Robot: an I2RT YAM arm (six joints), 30 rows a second.
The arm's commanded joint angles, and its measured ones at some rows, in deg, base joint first. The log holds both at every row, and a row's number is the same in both.
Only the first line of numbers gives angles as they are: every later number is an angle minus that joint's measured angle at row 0.
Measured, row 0:
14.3 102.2 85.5 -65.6 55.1 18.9
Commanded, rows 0 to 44:
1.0 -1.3 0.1 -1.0 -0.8 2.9
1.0 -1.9 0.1 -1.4 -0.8 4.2
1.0 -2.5 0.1 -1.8 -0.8 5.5
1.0 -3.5 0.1 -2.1 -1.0 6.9
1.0 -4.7 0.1 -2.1 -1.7 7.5
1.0 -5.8 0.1 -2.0 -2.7 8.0
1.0 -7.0 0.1 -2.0 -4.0 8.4
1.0 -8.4 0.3 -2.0 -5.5 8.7
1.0 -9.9 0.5 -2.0 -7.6 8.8
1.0 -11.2 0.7 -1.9 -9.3 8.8
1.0 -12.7 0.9 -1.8 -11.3 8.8
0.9 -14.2 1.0 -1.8 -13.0 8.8
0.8 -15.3 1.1 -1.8 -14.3 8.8
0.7 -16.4 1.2 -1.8 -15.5 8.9
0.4 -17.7 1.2 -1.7 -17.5 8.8
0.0 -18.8 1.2 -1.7 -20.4 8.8
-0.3 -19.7 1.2 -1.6 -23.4 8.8
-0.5 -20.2 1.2 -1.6 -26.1 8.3
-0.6 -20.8 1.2 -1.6 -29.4 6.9
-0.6 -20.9 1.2 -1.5 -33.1 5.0
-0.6 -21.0 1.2 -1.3 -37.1 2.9
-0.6 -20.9 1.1 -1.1 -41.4 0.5
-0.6 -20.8 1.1 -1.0 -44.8 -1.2
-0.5 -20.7 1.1 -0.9 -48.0 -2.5
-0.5 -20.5 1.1 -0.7 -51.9 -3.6
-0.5 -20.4 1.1 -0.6 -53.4 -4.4
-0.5 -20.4 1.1 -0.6 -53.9 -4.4
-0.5 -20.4 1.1 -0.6 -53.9 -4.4
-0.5 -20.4 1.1 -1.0 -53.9 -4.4
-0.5 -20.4 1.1 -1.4 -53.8 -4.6
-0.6 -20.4 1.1 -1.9 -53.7 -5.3
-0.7 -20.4 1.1 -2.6 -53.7 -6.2
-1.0 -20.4 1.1 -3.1 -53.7 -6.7
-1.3 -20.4 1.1 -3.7 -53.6 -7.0
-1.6 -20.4 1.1 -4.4 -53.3 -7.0
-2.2 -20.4 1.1 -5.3 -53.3 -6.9
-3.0 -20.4 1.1 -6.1 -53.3 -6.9
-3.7 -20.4 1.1 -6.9 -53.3 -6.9
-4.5 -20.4 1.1 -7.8 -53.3 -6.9
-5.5 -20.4 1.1 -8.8 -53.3 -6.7
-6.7 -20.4 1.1 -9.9 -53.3 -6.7
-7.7 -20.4 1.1 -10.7 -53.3 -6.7
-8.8 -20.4 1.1 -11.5 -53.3 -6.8
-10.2 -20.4 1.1 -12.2 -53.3 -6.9
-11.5 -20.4 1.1 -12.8 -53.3 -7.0
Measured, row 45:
-8.3 -20.3 0.0 -11.8 -53.2 -6.3
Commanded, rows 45 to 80:
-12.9 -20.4 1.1 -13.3 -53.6 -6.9
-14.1 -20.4 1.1 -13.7 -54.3 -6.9
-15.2 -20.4 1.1 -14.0 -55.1 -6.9
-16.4 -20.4 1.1 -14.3 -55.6 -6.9
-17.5 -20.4 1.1 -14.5 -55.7 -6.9
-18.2 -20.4 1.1 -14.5 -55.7 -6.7
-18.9 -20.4 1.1 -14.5 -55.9 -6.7
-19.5 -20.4 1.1 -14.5 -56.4 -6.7
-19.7 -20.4 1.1 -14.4 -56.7 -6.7
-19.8 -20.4 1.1 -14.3 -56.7 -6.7
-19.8 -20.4 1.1 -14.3 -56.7 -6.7
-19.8 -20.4 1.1 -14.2 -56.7 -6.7
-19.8 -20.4 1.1 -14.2 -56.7 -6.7
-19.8 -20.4 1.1 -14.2 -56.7 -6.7
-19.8 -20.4 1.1 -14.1 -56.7 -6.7
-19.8 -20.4 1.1 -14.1 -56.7 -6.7
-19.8 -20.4 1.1 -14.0 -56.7 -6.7
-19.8 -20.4 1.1 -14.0 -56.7 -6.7
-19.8 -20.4 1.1 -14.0 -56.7 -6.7
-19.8 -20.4 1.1 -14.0 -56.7 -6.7
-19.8 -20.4 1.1 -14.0 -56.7 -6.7
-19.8 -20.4 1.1 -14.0 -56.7 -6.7
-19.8 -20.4 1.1 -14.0 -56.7 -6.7
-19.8 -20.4 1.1 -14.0 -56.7 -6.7
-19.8 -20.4 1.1 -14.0 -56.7 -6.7
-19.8 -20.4 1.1 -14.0 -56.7 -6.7
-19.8 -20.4 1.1 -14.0 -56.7 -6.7
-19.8 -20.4 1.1 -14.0 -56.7 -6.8
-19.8 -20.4 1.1 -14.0 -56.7 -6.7
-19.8 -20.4 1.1 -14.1 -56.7 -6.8
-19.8 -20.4 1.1 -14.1 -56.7 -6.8
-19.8 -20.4 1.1 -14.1 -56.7 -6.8
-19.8 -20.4 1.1 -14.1 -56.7 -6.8
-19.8 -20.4 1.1 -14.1 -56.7 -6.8
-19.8 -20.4 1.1 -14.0 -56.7 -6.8
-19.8 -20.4 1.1 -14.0 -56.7 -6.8
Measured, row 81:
-19.6 -20.3 0.0 -14.1 -56.4 -6.7
